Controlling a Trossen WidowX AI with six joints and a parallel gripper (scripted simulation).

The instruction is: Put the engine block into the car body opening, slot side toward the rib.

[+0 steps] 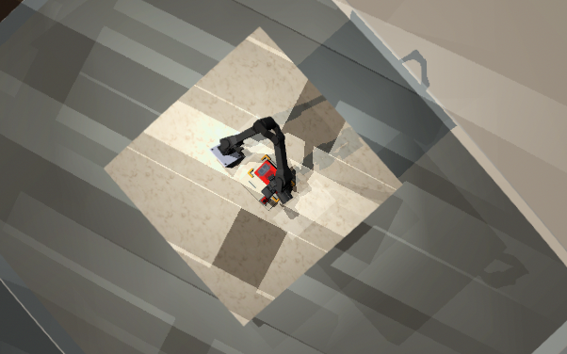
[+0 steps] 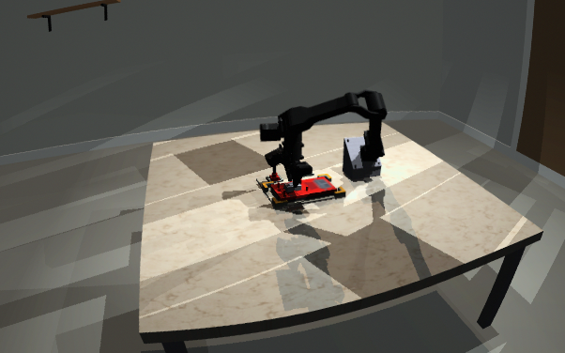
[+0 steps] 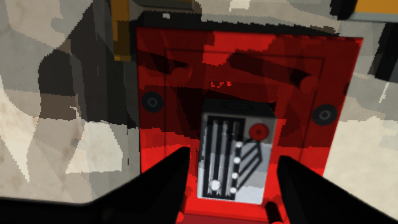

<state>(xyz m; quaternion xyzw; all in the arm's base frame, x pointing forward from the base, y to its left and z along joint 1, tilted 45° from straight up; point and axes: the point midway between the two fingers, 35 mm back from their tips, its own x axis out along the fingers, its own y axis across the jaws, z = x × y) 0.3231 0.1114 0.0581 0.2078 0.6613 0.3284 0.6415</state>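
Right now the grey-white engine block is 20 mm below my gripper tip.
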